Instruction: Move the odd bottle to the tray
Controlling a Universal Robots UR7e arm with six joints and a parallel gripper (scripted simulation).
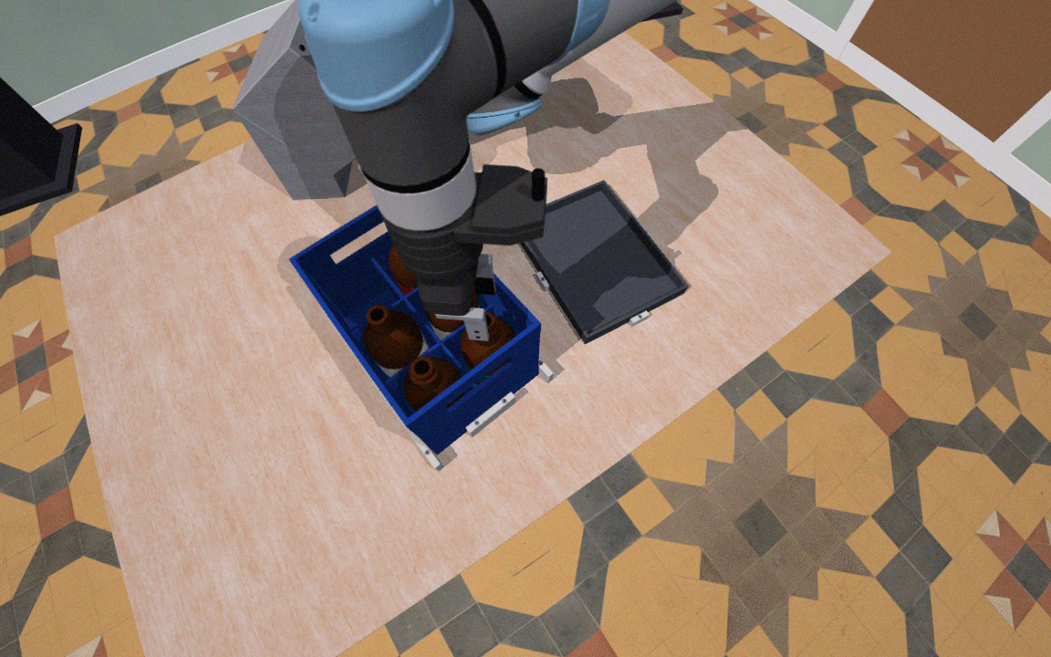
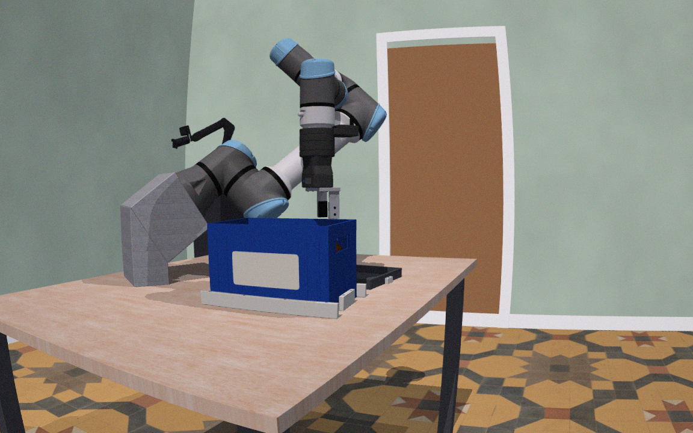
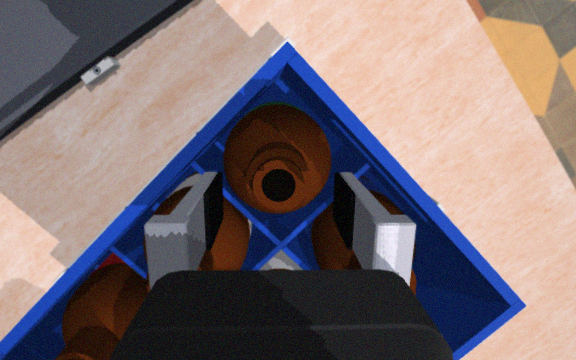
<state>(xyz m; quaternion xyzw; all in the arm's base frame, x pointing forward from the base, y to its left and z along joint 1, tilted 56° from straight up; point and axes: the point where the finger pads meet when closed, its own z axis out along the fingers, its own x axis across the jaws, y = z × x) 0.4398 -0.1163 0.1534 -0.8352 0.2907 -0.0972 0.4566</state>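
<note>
Now: the blue crate 110 mm below my hand, 70 mm to the right of it and 70 mm behind it. Also, from my hand: glass bottle (160 mm behind, 110 mm below, 60 mm to the right); then dark tray (220 mm to the left, 190 mm below, 120 mm behind).
</note>
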